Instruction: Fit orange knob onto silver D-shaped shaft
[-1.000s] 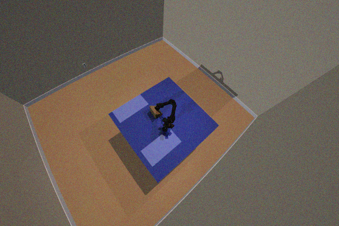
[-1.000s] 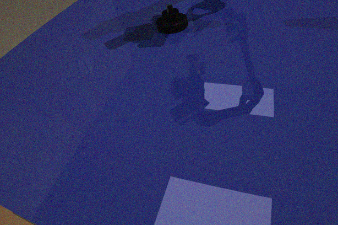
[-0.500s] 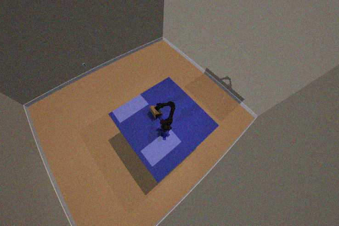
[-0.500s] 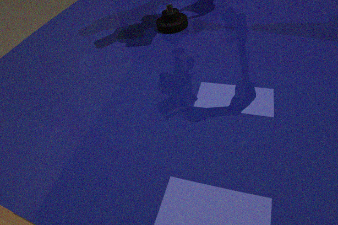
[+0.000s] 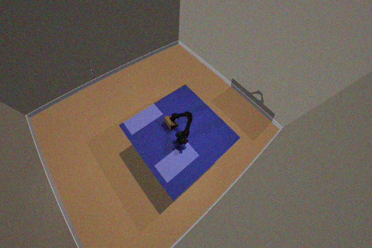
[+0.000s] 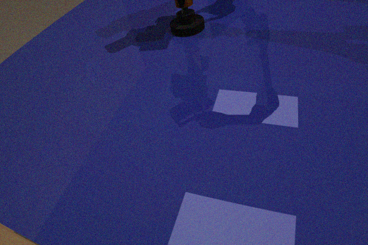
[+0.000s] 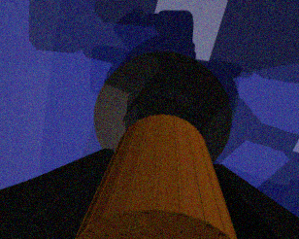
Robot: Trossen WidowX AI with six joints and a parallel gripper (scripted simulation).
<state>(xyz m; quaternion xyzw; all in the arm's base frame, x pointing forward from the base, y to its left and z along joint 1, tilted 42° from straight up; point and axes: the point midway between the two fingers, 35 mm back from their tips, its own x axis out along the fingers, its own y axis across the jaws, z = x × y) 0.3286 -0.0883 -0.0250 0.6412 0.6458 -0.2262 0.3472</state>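
Right now my gripper tip is 40 mm below the orange knob. Round my gripper tip: round pedestal (40 mm below).
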